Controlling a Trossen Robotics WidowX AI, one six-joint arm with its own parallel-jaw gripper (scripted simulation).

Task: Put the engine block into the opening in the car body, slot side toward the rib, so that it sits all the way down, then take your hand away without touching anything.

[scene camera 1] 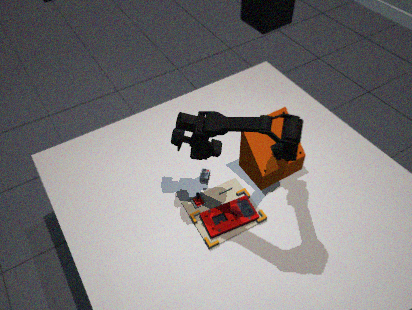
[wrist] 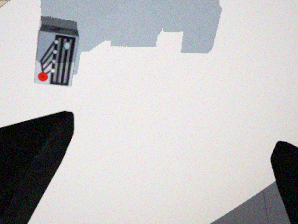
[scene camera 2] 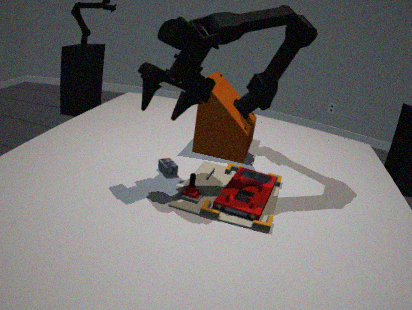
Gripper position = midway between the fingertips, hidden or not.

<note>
My gripper (scene camera 2: 157, 115) is open, holding nothing. Also in view: an engine block (wrist: 56, 46).
My gripper is seen too in scene camera 1 (scene camera 1: 189, 153) and in the wrist view (wrist: 177, 137).
</note>
